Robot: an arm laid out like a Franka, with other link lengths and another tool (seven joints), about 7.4 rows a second.
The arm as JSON. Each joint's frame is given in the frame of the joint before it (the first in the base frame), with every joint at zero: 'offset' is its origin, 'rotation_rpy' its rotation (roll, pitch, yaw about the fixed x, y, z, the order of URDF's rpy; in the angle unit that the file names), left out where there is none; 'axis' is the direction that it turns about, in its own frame. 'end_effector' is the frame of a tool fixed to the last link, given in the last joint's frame.
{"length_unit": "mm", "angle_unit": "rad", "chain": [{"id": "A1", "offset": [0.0, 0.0, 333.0], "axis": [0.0, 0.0, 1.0]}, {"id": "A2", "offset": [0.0, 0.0, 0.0], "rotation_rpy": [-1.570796, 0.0, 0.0], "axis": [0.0, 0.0, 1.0]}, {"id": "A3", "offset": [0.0, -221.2, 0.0], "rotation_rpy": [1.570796, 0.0, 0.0], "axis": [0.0, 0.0, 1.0]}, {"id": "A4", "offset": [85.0, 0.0, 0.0], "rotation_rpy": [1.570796, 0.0, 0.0], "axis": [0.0, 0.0, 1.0]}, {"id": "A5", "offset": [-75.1, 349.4, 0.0], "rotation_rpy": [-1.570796, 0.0, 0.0], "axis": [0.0, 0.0, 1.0]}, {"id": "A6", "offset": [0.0, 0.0, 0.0], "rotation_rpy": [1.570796, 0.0, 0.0], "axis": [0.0, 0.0, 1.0]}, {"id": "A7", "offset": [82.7, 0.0, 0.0], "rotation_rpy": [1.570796, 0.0, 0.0], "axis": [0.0, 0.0, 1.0]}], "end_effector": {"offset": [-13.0, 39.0, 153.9], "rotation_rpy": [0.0, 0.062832, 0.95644]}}
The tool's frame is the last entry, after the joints.
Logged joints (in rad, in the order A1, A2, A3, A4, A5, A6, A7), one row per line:
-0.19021, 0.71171, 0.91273, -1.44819, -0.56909, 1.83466, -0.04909
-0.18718, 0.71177, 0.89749, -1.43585, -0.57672, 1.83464, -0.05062
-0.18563, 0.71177, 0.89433, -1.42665, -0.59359, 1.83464, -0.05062
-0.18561, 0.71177, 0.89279, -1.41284, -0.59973, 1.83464, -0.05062
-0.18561, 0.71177, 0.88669, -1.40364, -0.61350, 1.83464, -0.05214
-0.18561, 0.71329, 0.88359, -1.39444, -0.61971, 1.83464, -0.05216
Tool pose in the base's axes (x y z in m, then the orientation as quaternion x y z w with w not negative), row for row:
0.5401, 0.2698, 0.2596, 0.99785, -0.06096, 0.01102, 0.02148
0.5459, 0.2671, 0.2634, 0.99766, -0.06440, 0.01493, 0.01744
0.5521, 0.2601, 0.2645, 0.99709, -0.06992, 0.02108, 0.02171
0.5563, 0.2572, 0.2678, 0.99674, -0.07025, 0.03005, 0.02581
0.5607, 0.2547, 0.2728, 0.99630, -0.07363, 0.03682, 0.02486
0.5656, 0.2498, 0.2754, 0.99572, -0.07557, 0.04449, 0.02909
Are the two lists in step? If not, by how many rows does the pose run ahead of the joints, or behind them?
The pose runs 1 row behind the joints: the pose in row i belongs to the joints in row i - 1.
